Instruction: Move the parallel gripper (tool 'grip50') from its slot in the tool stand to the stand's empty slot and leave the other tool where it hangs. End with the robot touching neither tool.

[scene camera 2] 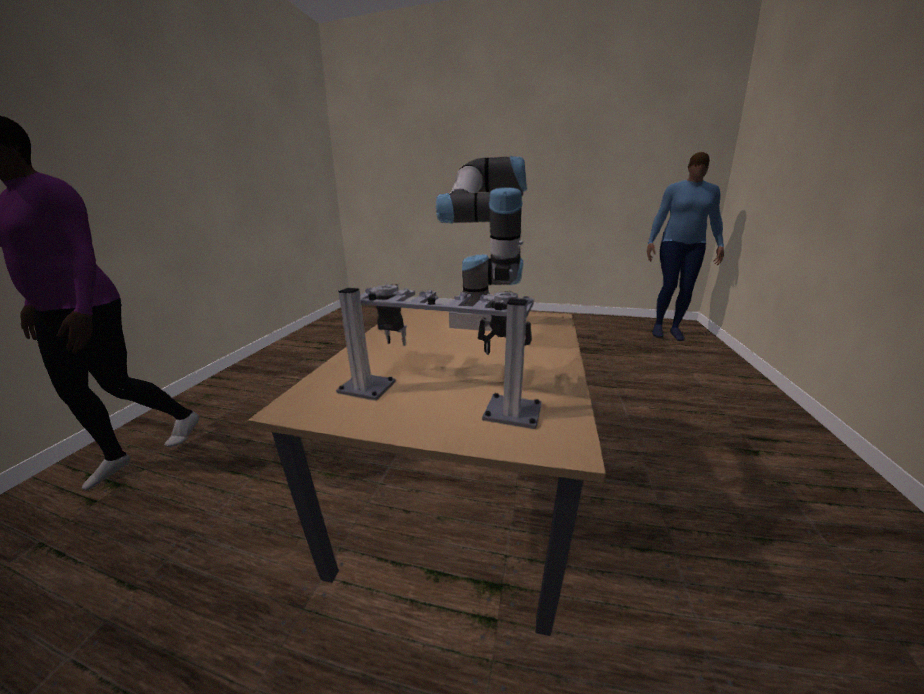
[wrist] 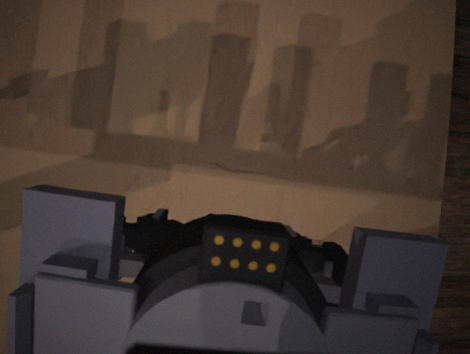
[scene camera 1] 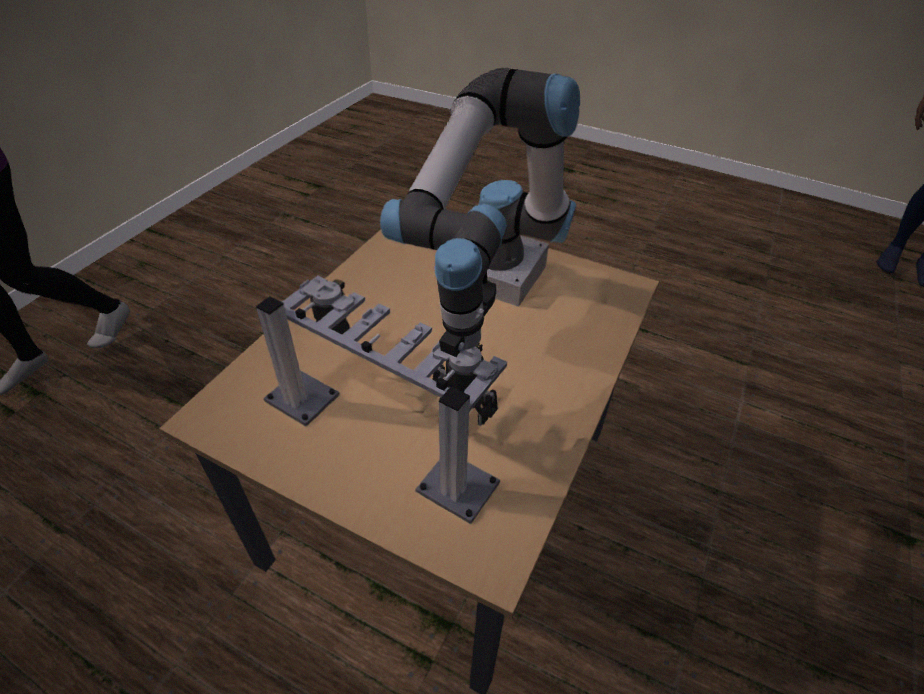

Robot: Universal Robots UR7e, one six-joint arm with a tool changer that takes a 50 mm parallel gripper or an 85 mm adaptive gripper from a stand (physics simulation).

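Places are measured from the arm's base along level axes (x ahead, y left, z up), in centimetres.
Pixels of known places: arm's base, origin of its link: (scene camera 1: 498,254).
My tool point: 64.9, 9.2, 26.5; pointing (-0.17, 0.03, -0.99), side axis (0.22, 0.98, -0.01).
For each thing: its top centre in the pictures, then the offset to it from my tool point, as dx, dy, dz. "pt": a spot on its surface instead. Level surfaces: height alone.
- tool's contact block, a spot on its surface: (wrist: 245,237) pt -4.0, +1.4, -4.7
- stand's rail, a spot on its surface: (scene camera 1: 384,360) pt +5.1, -14.7, -6.4
- wooden table, height of its surface: dz -34.5
The parallel gripper (scene camera 1: 324,292) (scene camera 2: 395,339) appears to be the tool with two short straight fingers, apart, in the stand's far-left slot. The wider adaptive gripper (scene camera 1: 451,377) (scene camera 2: 498,326), with black linkage fingers spread, hangs in the right slot. The empty slot lies between them, between two prongs of the tool stand (scene camera 1: 412,342). The arm's bare flange (scene camera 2: 504,272) carries no tool and is just above the adaptive gripper, with a small gap. In the wrist view, that tool's contact block (wrist: 245,237) shows gold pins between the slot's prongs. The parallel gripper does not show there.
Two posts (scene camera 1: 283,358) (scene camera 1: 453,455) (scene camera 2: 357,339) (scene camera 2: 513,366) on bolted plates carry the stand's rail (scene camera 1: 384,360) over the wooden table (scene camera 1: 358,478) (scene camera 2: 440,429). The robot base stands behind. One person (scene camera 2: 56,239) is at the left, another (scene camera 2: 690,216) at the back right.
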